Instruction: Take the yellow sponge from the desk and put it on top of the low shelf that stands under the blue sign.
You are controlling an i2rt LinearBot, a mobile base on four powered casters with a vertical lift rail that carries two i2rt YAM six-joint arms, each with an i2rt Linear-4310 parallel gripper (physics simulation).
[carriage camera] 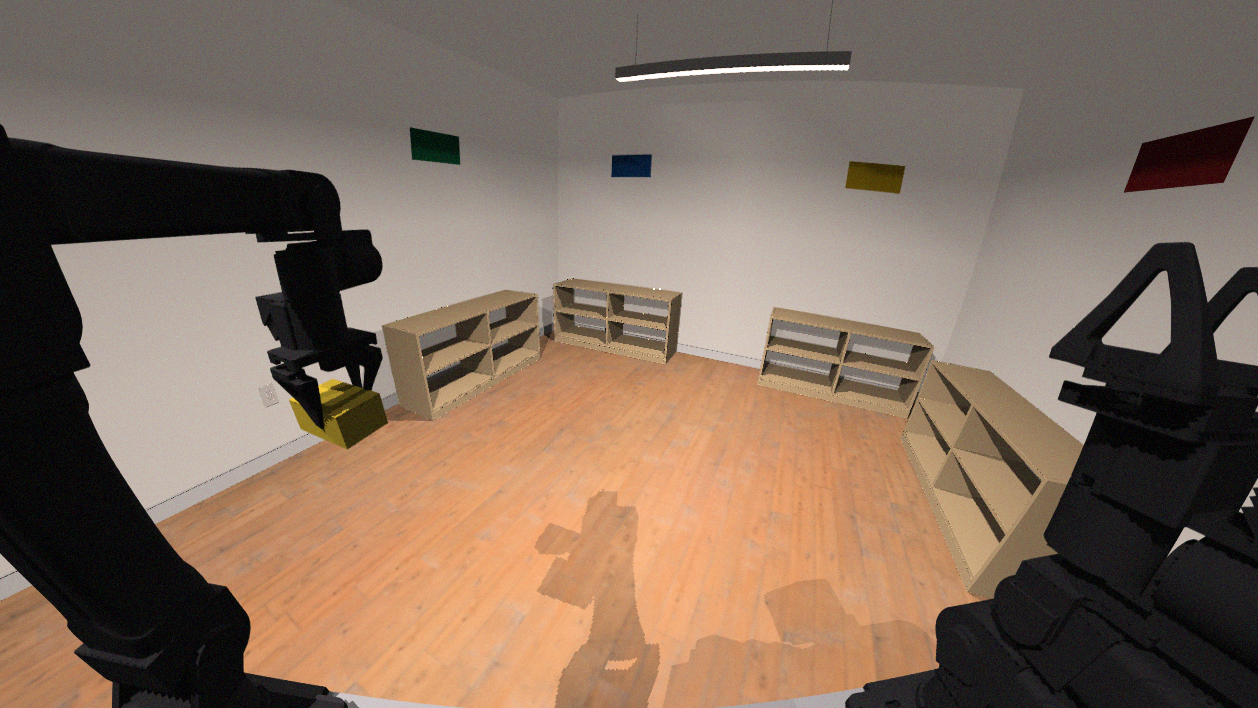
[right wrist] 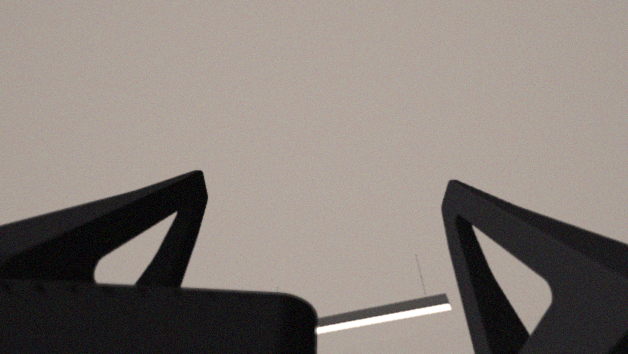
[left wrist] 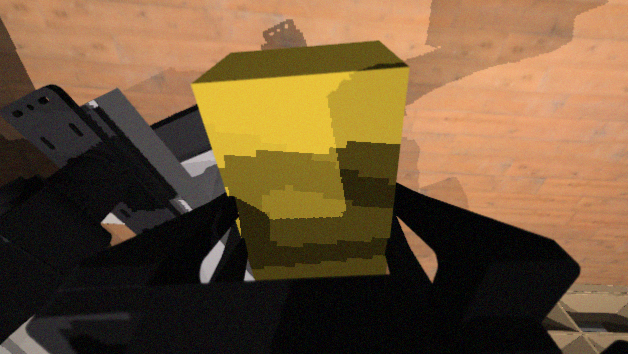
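Pixels of known places: left gripper, between the fingertips: [carriage camera: 344,415] [left wrist: 313,189]; right gripper, between the fingertips: [carriage camera: 1220,255] [right wrist: 323,188]; left arm's base, origin of its link: [left wrist: 108,171].
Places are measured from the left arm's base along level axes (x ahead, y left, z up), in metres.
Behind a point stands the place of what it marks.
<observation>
The yellow sponge [carriage camera: 352,416] {y -0.035, x 0.242, z 0.193 m} [left wrist: 300,120] {y 0.044, x 0.280, z 0.203 m} is a yellow block held above the wood floor at the left of the carriage view. My left gripper [carriage camera: 345,406] {y 0.000, x 0.265, z 0.177 m} [left wrist: 313,189] {y 0.000, x 0.265, z 0.177 m} is shut on it, with one finger on each side. The blue sign [carriage camera: 631,165] {y -0.478, x 3.475, z 0.872 m} hangs on the far wall. The low shelf [carriage camera: 616,287] {y -0.379, x 3.295, z -0.272 m} under it is a light wood unit with open compartments, standing against that wall, well beyond the sponge. My right gripper [right wrist: 323,188] {y -0.685, x 0.043, z 0.436 m} is open and empty, pointing up at the right of the carriage view. The desk does not show.
A shelf [carriage camera: 405,374] {y 1.011, x 1.904, z -0.586 m} stands under the green sign [carriage camera: 434,147] {y 0.943, x 2.532, z 0.865 m} on the left. Another shelf [carriage camera: 849,327] {y -2.178, x 2.274, z -0.272 m} stands under the yellow sign [carriage camera: 875,177] {y -2.316, x 2.541, z 0.867 m}. A nearer shelf [carriage camera: 1012,398] {y -2.438, x 1.134, z -0.272 m} stands on the right, below the red sign [carriage camera: 1188,156] {y -2.450, x 0.896, z 0.877 m}. A lamp [carriage camera: 732,66] {y -0.904, x 1.884, z 1.201 m} [right wrist: 385,312] {y -1.090, x 1.789, z 1.212 m} hangs from the ceiling.
</observation>
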